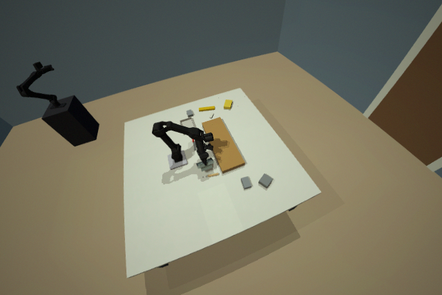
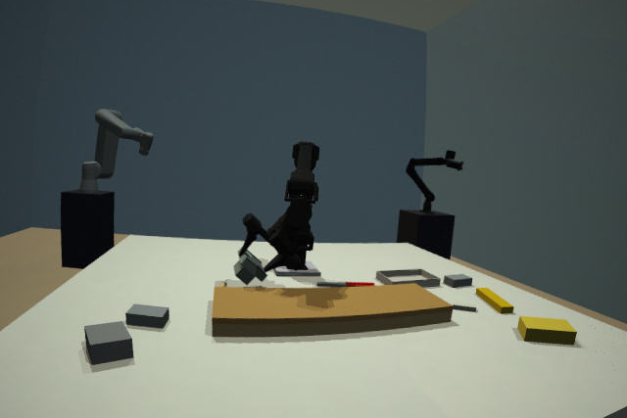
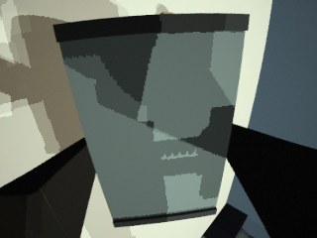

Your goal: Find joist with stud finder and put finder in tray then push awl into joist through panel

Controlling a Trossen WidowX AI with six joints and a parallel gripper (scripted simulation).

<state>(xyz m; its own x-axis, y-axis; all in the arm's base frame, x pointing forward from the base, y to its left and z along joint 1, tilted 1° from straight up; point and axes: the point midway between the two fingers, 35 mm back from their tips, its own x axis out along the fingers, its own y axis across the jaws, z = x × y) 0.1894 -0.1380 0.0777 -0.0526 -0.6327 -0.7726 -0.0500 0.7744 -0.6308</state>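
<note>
My gripper tip is 10 mm past the stud finder, 20 mm to the left of it and 20 mm above it. Also, from my gripper tip: wooden-handled pointed tool: 70 mm to the right, 60 mm below; then grey tray: 40 mm behind, 480 mm to the left, 60 mm below; then red-handled tool: 30 mm behind, 270 mm to the left, 60 mm below.
</note>
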